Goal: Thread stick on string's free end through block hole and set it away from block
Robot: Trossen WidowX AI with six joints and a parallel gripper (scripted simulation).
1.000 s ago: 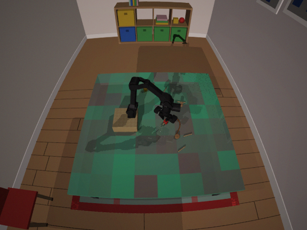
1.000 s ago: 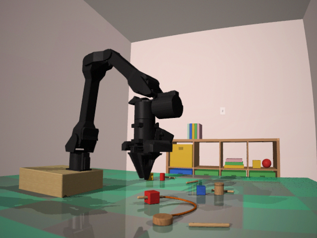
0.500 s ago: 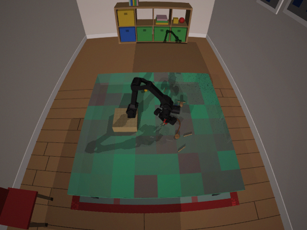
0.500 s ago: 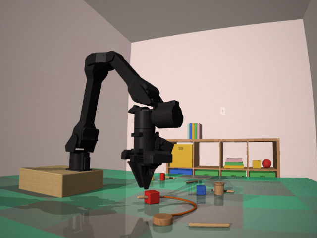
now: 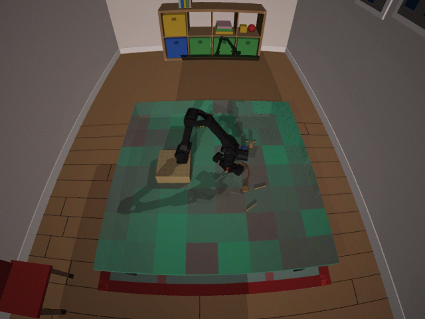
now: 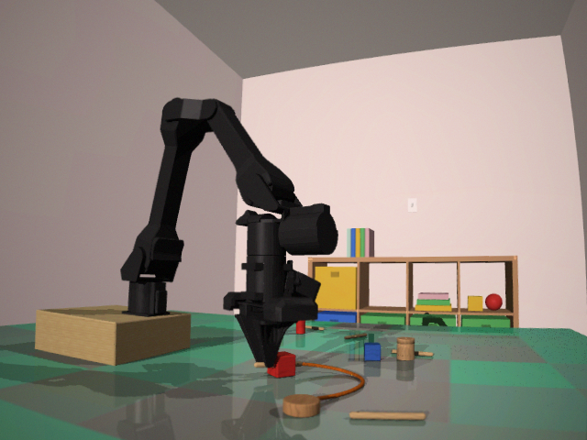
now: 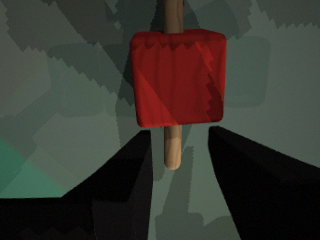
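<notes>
My gripper tip is now 2 cm to the right of the red block and 2 cm short of it. Also, from my gripper tip: thin wooden stick (3 cm to the left, 2 cm ahead); blue cube (18 cm to the left, 12 cm ahead); round wooden button (12 cm to the right, 10 cm ahead, 1 cm below).
</notes>
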